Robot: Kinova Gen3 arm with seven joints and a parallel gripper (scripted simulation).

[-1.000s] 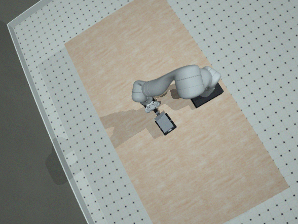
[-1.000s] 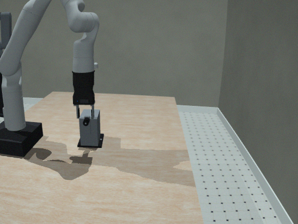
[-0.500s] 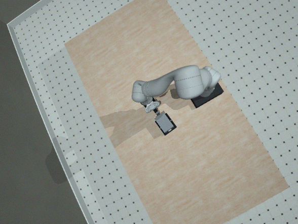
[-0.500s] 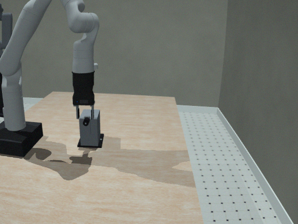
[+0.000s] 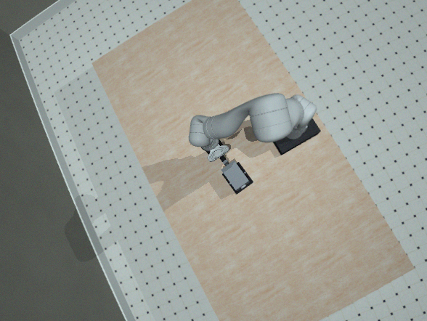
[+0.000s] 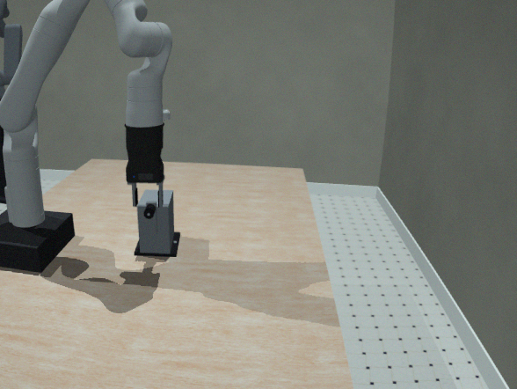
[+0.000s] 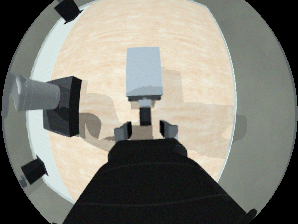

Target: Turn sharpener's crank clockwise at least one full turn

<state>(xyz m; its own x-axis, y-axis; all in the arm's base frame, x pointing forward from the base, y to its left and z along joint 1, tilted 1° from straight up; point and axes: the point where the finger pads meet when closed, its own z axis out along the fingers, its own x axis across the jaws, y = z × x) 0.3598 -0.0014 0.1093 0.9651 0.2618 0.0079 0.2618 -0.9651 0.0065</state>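
Now: hand 4 cm above the sharpener crank, 2 cm to the right of it and 1 cm past it.
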